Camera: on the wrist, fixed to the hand. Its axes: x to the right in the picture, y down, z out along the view.
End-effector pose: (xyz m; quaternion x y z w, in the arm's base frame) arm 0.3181 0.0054 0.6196 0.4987 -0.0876 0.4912 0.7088
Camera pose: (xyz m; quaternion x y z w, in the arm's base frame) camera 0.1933 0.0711 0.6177 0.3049 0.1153 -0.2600 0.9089
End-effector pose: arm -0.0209 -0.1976 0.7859 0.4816 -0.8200 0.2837 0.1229
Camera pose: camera -0.1002 -0.0861 0.8204 0.9119 -0.2679 -0.1246 0.2848
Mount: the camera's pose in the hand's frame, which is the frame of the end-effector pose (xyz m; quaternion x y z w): -0.0238 0.0980 -0.0987 -0.2033 -0.1181 -0.7149 0.6585
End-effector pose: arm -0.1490 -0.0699 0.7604 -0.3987 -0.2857 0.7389 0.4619
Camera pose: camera -0.1033 -0.1264 0.6395 -0.0649 -0.6780 0.1454 0.7176
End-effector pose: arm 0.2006 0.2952 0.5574 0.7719 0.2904 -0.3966 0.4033
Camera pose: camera 0.3009 0.3267 0.6515 0.1719 0.7760 -0.5816 0.1733
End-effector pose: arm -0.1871 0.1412 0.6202 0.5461 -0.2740 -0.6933 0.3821
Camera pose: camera -0.0664 0.1100 0.6864 -0.3959 -0.3058 0.8499 0.1654
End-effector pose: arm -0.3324 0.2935 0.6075 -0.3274 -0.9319 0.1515 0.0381
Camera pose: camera -0.2383 0.3766 0.6719 -0.4608 0.8830 0.0783 0.0432
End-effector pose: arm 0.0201 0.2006 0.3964 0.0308 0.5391 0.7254 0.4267
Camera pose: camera -0.0721 0.1051 0.4444 -0.3662 0.1792 0.2786 0.8696
